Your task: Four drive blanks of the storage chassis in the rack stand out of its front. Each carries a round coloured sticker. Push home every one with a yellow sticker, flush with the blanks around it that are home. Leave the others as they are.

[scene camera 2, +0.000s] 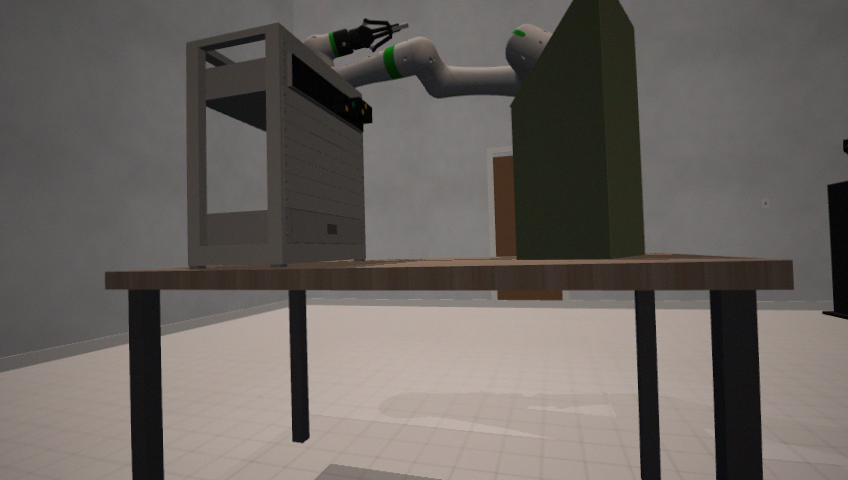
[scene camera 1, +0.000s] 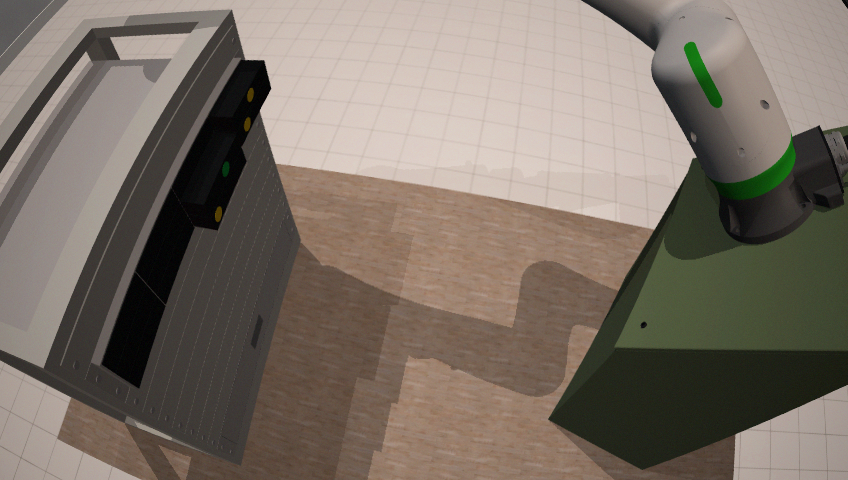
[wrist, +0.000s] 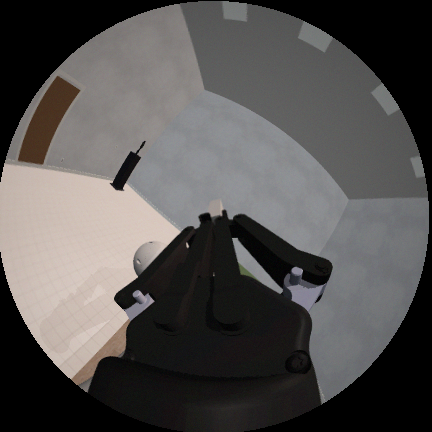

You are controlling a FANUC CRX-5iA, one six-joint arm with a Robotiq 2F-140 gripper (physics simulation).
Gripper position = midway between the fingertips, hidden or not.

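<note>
Gripper, mine: my gripper [scene camera 2: 408, 24], likewise visible at [wrist: 217, 207]. A grey rack [scene camera 1: 154, 242] is visible to me too, and the rack appears again at [scene camera 2: 313, 118].
</note>
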